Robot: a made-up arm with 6 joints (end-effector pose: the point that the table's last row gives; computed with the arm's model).
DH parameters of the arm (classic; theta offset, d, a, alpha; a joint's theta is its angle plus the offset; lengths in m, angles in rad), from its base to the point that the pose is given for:
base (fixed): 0 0 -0.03 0
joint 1: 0 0.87 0.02 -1.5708
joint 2: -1.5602 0 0.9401 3.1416
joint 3: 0.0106 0 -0.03 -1.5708
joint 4: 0 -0.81 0.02 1.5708
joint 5: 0 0.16 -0.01 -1.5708
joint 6: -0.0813 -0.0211 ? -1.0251
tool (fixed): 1.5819 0.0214 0 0
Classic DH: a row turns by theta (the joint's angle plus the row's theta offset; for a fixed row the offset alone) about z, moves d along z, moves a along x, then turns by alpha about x.
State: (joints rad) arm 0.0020 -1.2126 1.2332 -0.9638 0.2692 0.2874
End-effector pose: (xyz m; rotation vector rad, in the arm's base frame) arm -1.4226 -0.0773 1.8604 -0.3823 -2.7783 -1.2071
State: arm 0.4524 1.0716 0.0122 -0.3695 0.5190 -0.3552
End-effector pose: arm 1.0982 0.4067 0.5522 -0.7931 -0.0778 0.7224
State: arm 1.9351 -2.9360 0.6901 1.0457 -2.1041 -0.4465
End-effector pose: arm 0.3125 -0.7624 -0.5003 1.1580 -0.8396 0.6260
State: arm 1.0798 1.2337 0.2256 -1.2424 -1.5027 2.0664
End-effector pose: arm 0.5778 0.9910 0.3921 -0.2493 1.3278 -2.6782
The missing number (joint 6, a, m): -0.0216
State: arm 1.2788 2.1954 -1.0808 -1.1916 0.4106 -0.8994
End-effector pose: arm 0.0273 -0.0362 0.5671 -1.8467 1.4536 0.0355
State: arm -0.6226 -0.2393 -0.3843 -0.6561 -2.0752 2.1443
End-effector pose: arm 0.3405 -0.4632 1.5432 -1.0188 -1.0339 2.3068
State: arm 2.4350 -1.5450 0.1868 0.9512 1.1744 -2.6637
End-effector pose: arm 0.9074 -0.7098 1.6716 -1.8823 1.2315 -0.6350
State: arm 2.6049 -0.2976 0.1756 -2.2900 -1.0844 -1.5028
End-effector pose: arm -0.5449 0.2133 2.0179 -0.5209 -2.0365 -1.3416
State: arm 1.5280 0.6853 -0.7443 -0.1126 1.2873 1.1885
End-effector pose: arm 0.1726 0.7044 0.7484 2.0425 1.9248 -1.2268
